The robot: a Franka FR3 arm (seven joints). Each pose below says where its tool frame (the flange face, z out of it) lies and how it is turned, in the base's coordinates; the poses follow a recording.
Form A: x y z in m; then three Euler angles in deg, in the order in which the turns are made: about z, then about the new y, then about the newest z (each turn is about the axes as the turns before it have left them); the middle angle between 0 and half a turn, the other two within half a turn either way.
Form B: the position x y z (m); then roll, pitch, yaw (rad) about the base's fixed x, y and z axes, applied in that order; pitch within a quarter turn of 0, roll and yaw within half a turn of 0. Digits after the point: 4 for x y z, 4 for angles.
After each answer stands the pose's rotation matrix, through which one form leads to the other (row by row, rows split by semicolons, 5 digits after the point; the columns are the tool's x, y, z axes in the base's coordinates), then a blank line. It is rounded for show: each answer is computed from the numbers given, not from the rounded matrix.
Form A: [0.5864, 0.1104, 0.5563, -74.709, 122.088, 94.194]
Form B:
[0.5864, 0.1104, 0.5563, 2.1320, -0.0620, 0.2279]
0.97226 0.06917 0.22343; 0.22554 -0.53033 -0.81724; 0.06196 0.84496 -0.53122

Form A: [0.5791, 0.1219, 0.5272, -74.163, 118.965, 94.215]
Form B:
[0.5791, 0.1219, 0.5272, 2.0775, -0.0644, 0.2407]
0.96915 0.06109 0.23877; 0.23792 -0.48469 -0.84171; 0.06431 0.87255 -0.48428

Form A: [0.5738, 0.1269, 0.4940, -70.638, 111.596, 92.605]
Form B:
[0.5738, 0.1269, 0.4940, 1.9481, -0.0423, 0.3212]
0.94801 0.07902 0.30826; 0.31541 -0.36195 -0.87722; 0.04226 0.92884 -0.36806

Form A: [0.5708, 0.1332, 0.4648, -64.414, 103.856, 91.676]
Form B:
[0.5708, 0.1332, 0.4648, 1.8127, -0.0284, 0.4396]
0.90458 0.07700 0.41930; 0.42536 -0.22854 -0.87569; 0.02840 0.97049 -0.23948

